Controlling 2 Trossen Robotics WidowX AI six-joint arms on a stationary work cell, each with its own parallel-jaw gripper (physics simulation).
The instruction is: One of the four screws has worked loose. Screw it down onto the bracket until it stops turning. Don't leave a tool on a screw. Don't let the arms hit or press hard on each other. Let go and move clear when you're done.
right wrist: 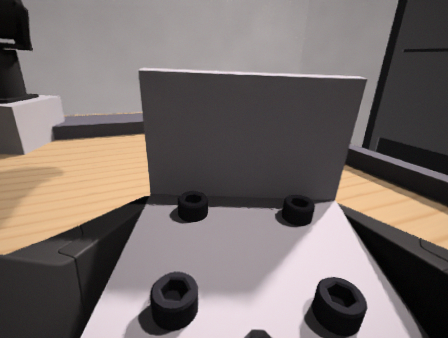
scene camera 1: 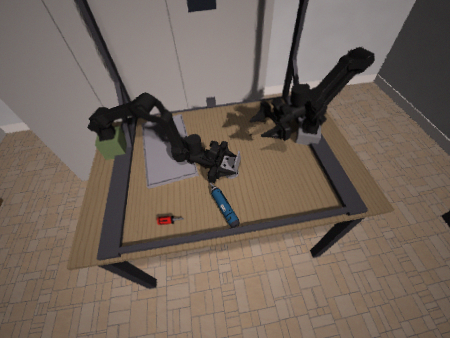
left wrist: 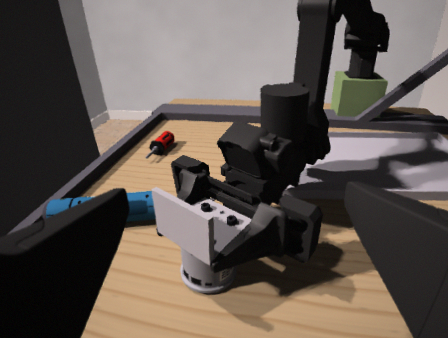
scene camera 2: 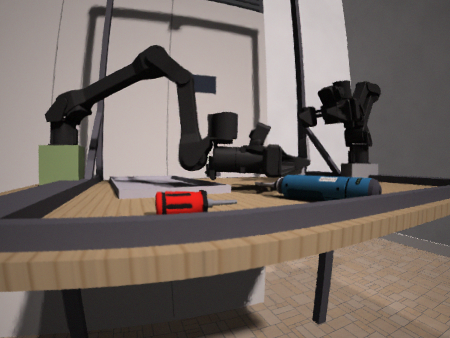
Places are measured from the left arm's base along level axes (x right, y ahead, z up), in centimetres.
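Pixels of known places: left gripper, fingertip midpoint: [scene camera 1: 255, 128] [left wrist: 237, 195] [scene camera 2: 311, 113]; right gripper, fingertip midpoint: [right wrist: 240, 210] [scene camera 1: 238, 166] [left wrist: 182, 249] [scene camera 2: 306, 162]; left arm's base, link origin: [scene camera 1: 310, 128] [scene camera 2: 358, 163]; right arm's base, link origin: [scene camera 1: 107, 135] [left wrist: 360, 75].
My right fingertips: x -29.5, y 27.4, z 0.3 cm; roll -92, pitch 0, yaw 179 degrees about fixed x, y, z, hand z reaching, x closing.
Note:
For each thing: its middle in the pictures, then the offset to it from my right fingertips. "*": a spot on its surface instead.
- light bracket, body centre: [right wrist: 254, 199] [left wrist: 206, 209] [scene camera 2: 290, 151] [scene camera 1: 229, 160] dx +0.1, dy +3.6, dz +2.4 cm
- round grey base, body centre: [left wrist: 207, 249] [scene camera 2: 292, 174] dx +0.1, dy +3.2, dz -2.7 cm
- blue power driver, body centre: [left wrist: 129, 207] [scene camera 2: 308, 188] [scene camera 1: 220, 199] dx -14.7, dy +3.4, dz -4.1 cm
- red screwdriver, body centre: [scene camera 2: 197, 203] [left wrist: 158, 146] [scene camera 1: 170, 219] dx -27.2, dy +19.4, dz -4.6 cm
- grey tray, surface spot: [scene camera 1: 170, 181] * dx -11.2, dy +26.8, dz -4.9 cm
The light bracket [scene camera 1: 231, 164] [left wrist: 182, 225] [right wrist: 250, 135] has an upright plate and sits on a round grey base [left wrist: 207, 283]. Four black socket screws stand on its flat part in the right wrist view: back left [right wrist: 192, 207], back right [right wrist: 298, 211], front left [right wrist: 174, 302] and front right [right wrist: 339, 307]. I cannot tell which is loose. My right gripper [scene camera 1: 223, 166] [right wrist: 240, 210] is shut on the bracket, one finger along each side. My left gripper [scene camera 1: 265, 126] is open and empty, back right of the bracket in scene camera 1. No tool is on a screw.
A blue power driver [scene camera 1: 224, 206] [scene camera 2: 325, 187] [left wrist: 141, 206] lies near the front edge, its tip towards the bracket. A red screwdriver [scene camera 1: 165, 220] [scene camera 2: 181, 202] [left wrist: 164, 142] lies front left in scene camera 1. A grey tray [scene camera 1: 170, 181] lies under the right arm.

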